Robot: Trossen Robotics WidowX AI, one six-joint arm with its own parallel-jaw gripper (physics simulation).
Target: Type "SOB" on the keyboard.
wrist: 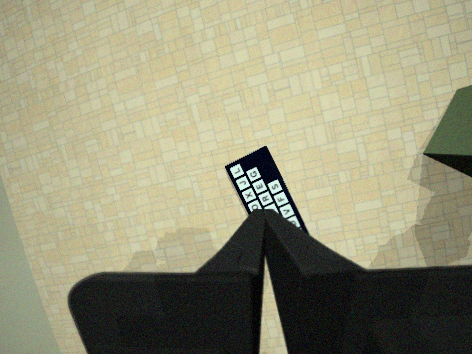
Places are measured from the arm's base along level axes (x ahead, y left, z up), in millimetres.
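Pixels of known places: gripper, between the fingertips: (262, 218).
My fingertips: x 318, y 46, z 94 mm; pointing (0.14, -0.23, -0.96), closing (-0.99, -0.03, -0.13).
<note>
Ahead of a thing's pixels: the offset from my fingertips to its middle. Level surfaces: height alone.
A dark navy keyboard @(dx -9, dy +79, dz -270 mm) (264, 159) with white letter keys lies slanted in the middle of the wrist view. The S key @(dx -6, dy +28, dz -264 mm) (274, 187) shows in the right-hand row, with the F key @(dx -16, dy +46, dz -264 mm) (280, 199) and the V key @(dx -25, dy +64, dz -264 mm) (287, 211) below it. The O key @(dx +24, dy +60, dz -264 mm) (254, 205) is partly covered in the left-hand row, below L, J and X. G, E and R show in the middle row. The B key does not show. My gripper (262, 218) is shut and empty. Its dark fingertips overlap the keyboard in the view and hide its lower part. Their height above the keys is unclear.
The keyboard lies on a tan surface @(dz -279 mm) (150, 100) with a tile pattern. A dark green angular object (454, 125) stands at the right edge of the view. Shadows fall at the lower left and lower right. A grey-green area (17, 280) lies beyond the surface's left edge.
</note>
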